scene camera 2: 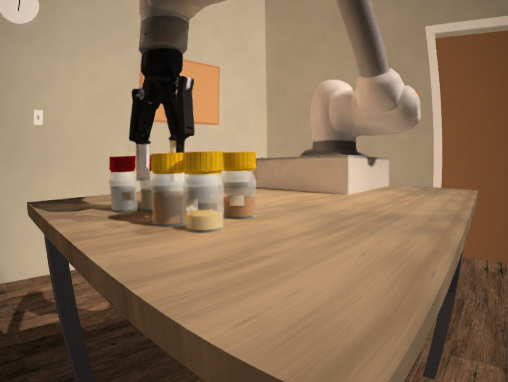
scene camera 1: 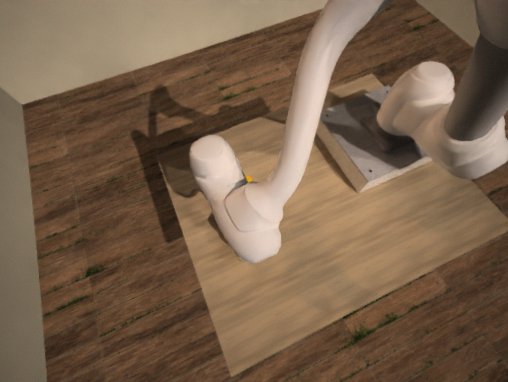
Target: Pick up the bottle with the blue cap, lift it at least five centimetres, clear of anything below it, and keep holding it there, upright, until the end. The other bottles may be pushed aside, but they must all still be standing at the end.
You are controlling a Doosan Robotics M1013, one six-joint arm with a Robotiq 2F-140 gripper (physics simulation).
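Frame: origin at the arm's base, x ahead, y left, z up, level; millimetres.
Seen in the pictures: gripper, between the fingertips: [scene camera 2: 159, 180]; arm's base, origin of its link: [scene camera 1: 390, 130].
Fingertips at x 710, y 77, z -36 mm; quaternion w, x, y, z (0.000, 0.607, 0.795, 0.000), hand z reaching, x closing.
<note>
Offsets run from my fingertips to a thing's top centre. Level surfaces: height alone.
The bottle with the blue cap does not show in either view. My gripper [scene camera 2: 157, 149] points down in scene camera 2, open with nothing between its fingers. Its left pad reaches down behind the front bottles, between the two red caps; its right pad is partly hidden by a yellow cap. Three yellow-capped bottles {dx +22, dy +73, dz +45 mm} [scene camera 2: 168, 202] {dx +5, dy +136, dz +45 mm} [scene camera 2: 204, 197] {dx -94, dy +101, dz +45 mm} [scene camera 2: 240, 187] stand upright in front and to the right. A red-capped bottle {dx +30, dy -101, dz +45 mm} [scene camera 2: 123, 190] stands at the left. A second red-capped bottle {dx -26, dy -72, dz +45 mm} [scene camera 2: 146, 196] is mostly hidden behind the left pad and a yellow-capped bottle.
The bottles stand close together on the wooden table {dz -60 mm} [scene camera 1: 320, 280] [scene camera 2: 300, 260]. The arm [scene camera 1: 252, 210] covers the group in scene camera 1, where a bit of yellow cap {dx -90, dy -87, dz +45 mm} [scene camera 1: 248, 178] shows beside it. The robot's base block [scene camera 1: 345, 165] [scene camera 2: 320, 175] stands farther back on the table.
</note>
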